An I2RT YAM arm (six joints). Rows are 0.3 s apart.
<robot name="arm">
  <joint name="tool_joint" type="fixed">
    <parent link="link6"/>
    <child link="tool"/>
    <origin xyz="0 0 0" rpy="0 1.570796 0"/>
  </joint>
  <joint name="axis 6" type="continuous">
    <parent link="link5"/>
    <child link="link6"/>
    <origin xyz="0.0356 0 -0.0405" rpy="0 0 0"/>
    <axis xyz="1 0 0"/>
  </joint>
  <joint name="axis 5" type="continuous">
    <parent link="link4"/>
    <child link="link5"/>
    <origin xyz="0.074 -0.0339 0.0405" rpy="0 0 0"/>
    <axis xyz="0 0 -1"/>
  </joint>
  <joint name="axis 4" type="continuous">
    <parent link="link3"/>
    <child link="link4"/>
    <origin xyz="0.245 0.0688 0.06" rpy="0 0 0"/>
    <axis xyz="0 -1 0"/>
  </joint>
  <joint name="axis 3" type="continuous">
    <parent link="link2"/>
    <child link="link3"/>
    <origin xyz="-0.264 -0.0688 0" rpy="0 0 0"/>
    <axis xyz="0 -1 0"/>
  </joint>
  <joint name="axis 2" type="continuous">
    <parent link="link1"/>
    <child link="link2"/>
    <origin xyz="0.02 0.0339 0.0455" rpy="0 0 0"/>
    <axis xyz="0 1 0"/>
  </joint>
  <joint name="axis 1" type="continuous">
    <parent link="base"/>
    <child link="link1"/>
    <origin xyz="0 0 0.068" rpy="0 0 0"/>
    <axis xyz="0 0 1"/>
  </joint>
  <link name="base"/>
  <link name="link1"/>
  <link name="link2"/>
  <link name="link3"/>
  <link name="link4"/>
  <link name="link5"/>
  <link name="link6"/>
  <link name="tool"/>
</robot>
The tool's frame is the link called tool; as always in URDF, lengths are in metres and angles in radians. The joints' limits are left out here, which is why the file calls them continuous.
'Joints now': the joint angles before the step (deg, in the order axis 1, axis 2, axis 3, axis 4, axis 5, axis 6). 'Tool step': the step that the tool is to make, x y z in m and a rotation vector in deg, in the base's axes. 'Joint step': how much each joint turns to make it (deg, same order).
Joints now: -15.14 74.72 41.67 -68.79 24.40 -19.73
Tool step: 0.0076 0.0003 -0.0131 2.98 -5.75 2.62
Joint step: 0.01 0.01 -2.53 8.65 -3.93 -3.52
